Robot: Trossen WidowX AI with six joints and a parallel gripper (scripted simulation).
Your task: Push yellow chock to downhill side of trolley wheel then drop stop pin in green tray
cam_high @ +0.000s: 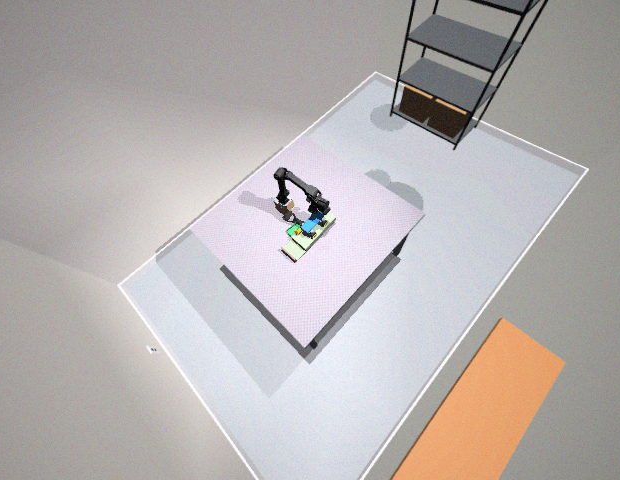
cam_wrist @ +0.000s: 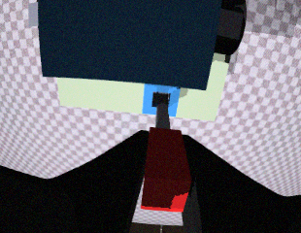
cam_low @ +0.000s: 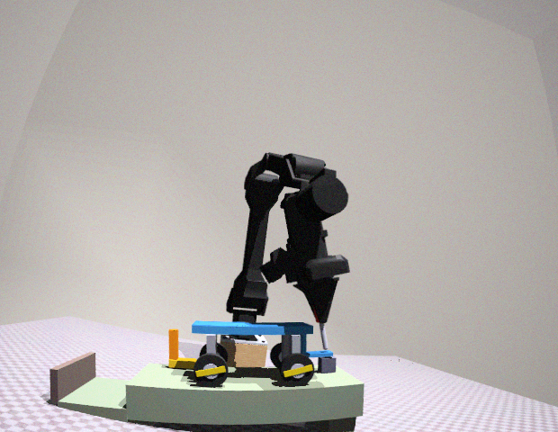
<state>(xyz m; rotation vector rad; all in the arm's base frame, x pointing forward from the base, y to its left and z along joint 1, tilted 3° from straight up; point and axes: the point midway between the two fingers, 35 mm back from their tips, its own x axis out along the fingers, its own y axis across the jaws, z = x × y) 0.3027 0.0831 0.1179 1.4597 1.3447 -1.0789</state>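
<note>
The green tray lies 11 cm behind my gripper tip, 20 cm to the right of it and 18 cm below it. Also, from my gripper tip: red-headed stop pin right at my gripper tip; then pale green ramp 2 cm ahead, 11 cm to the right, 12 cm below; then blue-decked trolley 2 cm ahead, 11 cm to the right, 6 cm below.
</note>
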